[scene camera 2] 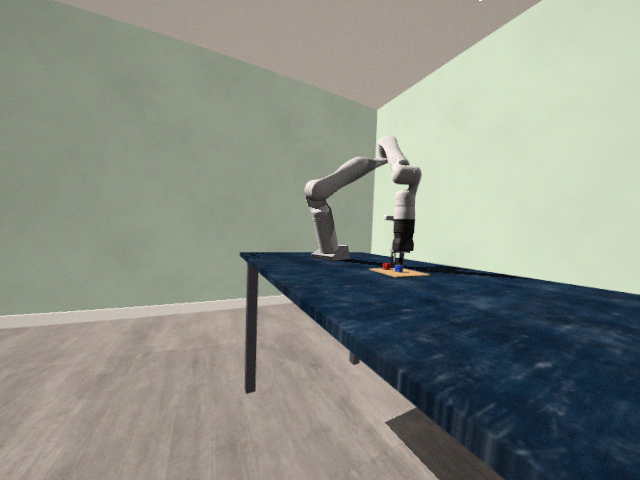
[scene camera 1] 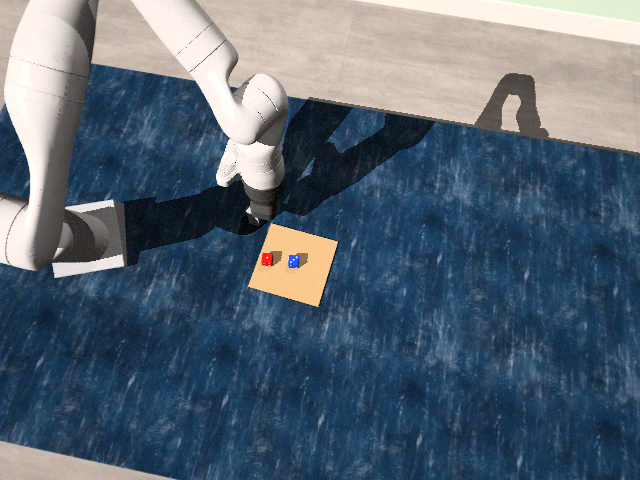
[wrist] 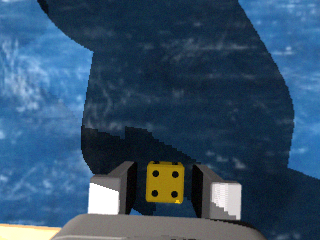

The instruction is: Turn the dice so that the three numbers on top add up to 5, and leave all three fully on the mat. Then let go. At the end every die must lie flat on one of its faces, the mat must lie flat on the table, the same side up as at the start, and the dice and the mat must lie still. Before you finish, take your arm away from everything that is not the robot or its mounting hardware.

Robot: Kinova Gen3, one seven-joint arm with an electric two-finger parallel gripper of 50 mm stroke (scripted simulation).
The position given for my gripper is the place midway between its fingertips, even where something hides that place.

Observation:
In view: my gripper point(scene camera 2: 396, 266), a yellow die point(wrist: 165, 180) and a tan mat point(scene camera 1: 305, 284).
My gripper also shows in the wrist view point(wrist: 164, 181).

